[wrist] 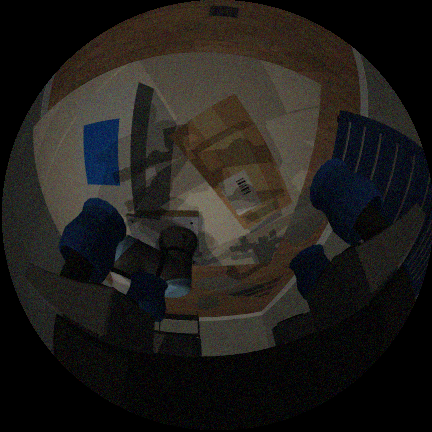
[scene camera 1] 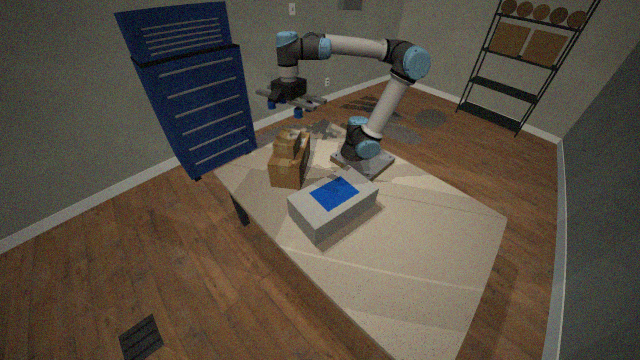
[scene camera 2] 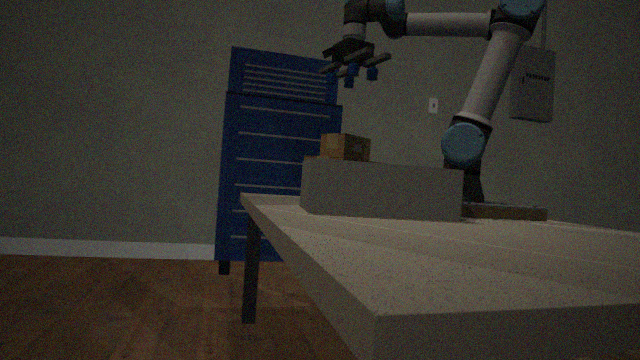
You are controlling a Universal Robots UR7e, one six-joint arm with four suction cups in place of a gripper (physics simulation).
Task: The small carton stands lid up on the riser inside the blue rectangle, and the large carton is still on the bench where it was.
Observation:
The suction head (wrist: 340, 193) holds nothing. The cup is 23 cm from the middle of a small carton (scene camera 2: 334, 144), above it. The table carries a grey riser (scene camera 1: 321, 209). Also in view: a large carton (scene camera 1: 285, 173).
The small carton is seen too in scene camera 1 (scene camera 1: 286, 145). The large carton shows as well in the wrist view (wrist: 228, 111).

